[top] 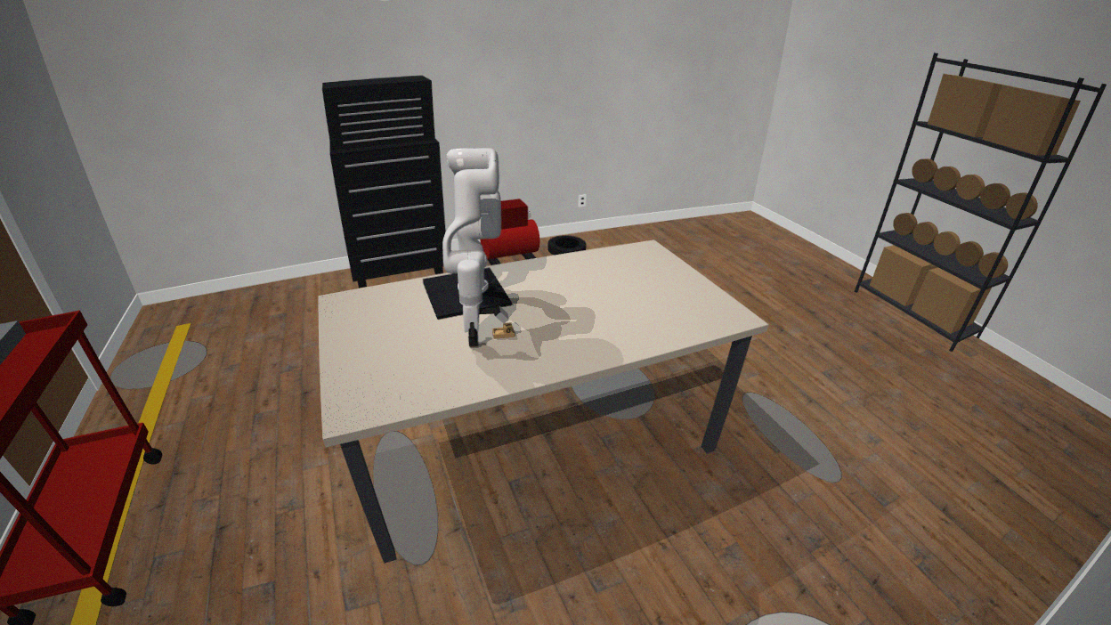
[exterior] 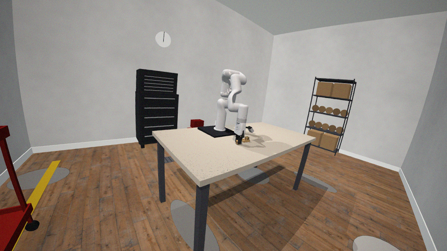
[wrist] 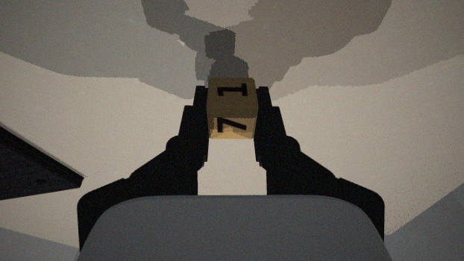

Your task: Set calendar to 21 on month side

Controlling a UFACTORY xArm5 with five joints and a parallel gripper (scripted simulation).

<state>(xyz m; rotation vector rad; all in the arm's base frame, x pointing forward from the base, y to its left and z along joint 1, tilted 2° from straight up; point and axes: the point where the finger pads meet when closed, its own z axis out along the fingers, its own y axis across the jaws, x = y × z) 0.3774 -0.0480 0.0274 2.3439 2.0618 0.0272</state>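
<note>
Now: hand 2 cm above the wooden digit cube. From my hand the other things lie so: wooden tray 4 cm behind, 11 cm to the left, 3 cm below.
</note>
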